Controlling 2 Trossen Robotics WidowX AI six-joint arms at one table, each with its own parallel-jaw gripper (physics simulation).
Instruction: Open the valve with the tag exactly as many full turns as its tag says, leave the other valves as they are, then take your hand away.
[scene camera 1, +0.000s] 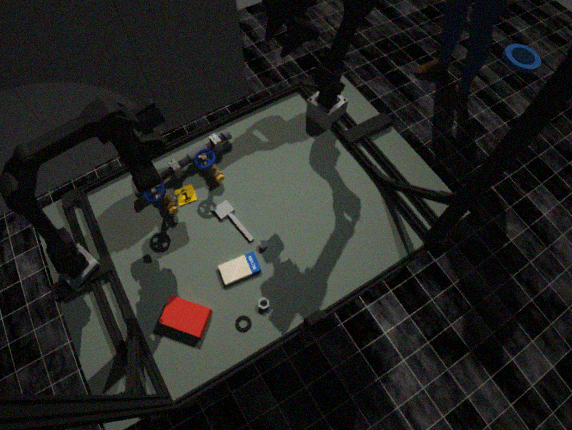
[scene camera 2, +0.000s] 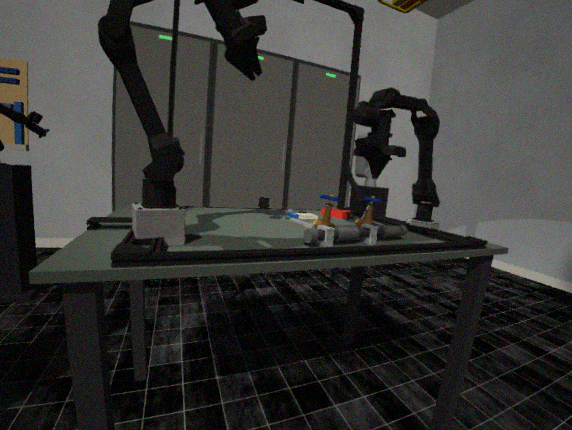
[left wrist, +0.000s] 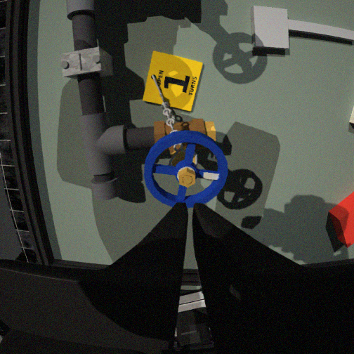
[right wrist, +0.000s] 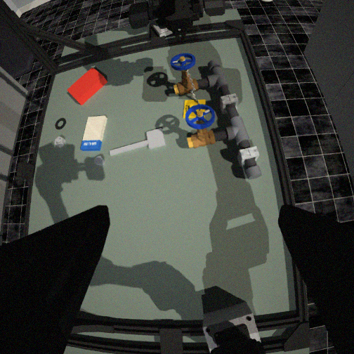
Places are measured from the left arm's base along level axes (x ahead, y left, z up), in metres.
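Where they show: left gripper, fingertip midpoint: (scene camera 2: 374, 178); right gripper, fingertip midpoint: (scene camera 1: 274, 49) (scene camera 2: 256, 77); left arm's base, link origin: (scene camera 1: 75, 265) (scene camera 2: 423, 220); right arm's base, link origin: (scene camera 1: 327, 99) (scene camera 2: 157, 206).
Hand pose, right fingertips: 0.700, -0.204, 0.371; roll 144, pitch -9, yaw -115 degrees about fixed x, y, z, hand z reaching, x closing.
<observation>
Each offset is from my right fingertips to the top centre of the thing, as dx, dy, dz. "*": to the spot under its first point.
The tagged valve's blue handwheel {-0.396, +0.137, -0.287} (scene camera 1: 146, 194) (scene camera 2: 372, 199) (left wrist: 149, 172) (right wrist: 183, 68) has a white mark on one spoke, pointing right in the left wrist view. A chain runs from that valve to the yellow tag {* -0.322, +0.119, -0.406} (scene camera 1: 186, 195) (left wrist: 175, 82) (right wrist: 190, 103), which lies on the table and reads "OPEN 1 TURNS". The other blue handwheel {-0.225, +0.098, -0.287} (scene camera 1: 204, 167) (scene camera 2: 330, 198) (right wrist: 201, 127) is on the same pipe. My left gripper (scene camera 2: 378, 176) (left wrist: 188, 211) is shut with nothing between its fingers, pointing down above the tagged wheel, apart from it. My right gripper (scene camera 2: 256, 76) (right wrist: 195, 215) is open and empty, high above the table.
A grey mallet-like tool {* -0.300, -0.095, -0.403} (scene camera 1: 241, 227) (right wrist: 130, 147) lies beside the tag. Farther along are a white box with a blue end {-0.400, -0.174, -0.396} (scene camera 1: 237, 270), a red box {-0.598, -0.149, -0.381} (scene camera 1: 186, 317), a black ring {-0.514, -0.282, -0.409} (scene camera 1: 238, 324) and a small metal part {-0.437, -0.293, -0.395} (scene camera 1: 263, 304). Dark frame bars run along the table edges.
</observation>
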